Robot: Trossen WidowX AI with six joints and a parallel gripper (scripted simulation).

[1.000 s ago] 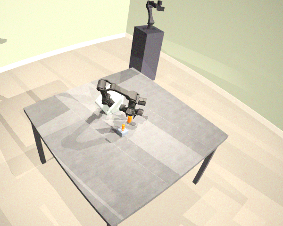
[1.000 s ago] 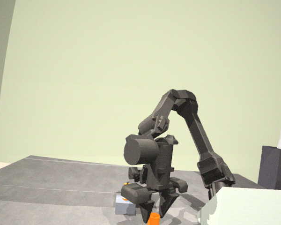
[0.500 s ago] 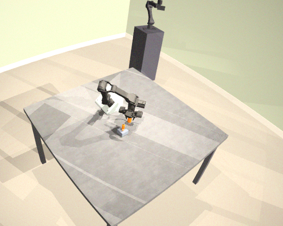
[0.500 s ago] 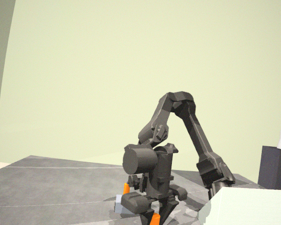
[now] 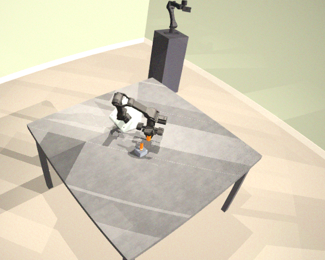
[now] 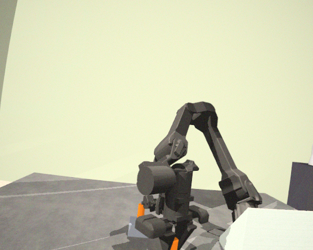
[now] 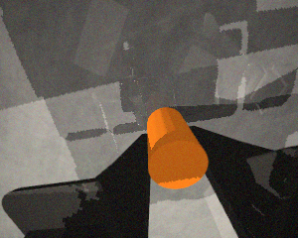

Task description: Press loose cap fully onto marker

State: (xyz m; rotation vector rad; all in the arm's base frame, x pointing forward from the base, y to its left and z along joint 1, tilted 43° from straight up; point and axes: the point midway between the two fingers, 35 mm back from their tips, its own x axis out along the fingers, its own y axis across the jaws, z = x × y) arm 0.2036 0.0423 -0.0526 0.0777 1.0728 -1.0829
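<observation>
Right now my gripper tip is 9 cm short of the orange marker, 12 cm to the left of it and 5 cm below it. Round my gripper tip: orange cap (1 cm above); then grey holder block (9 cm ahead, 12 cm to the right).
</observation>
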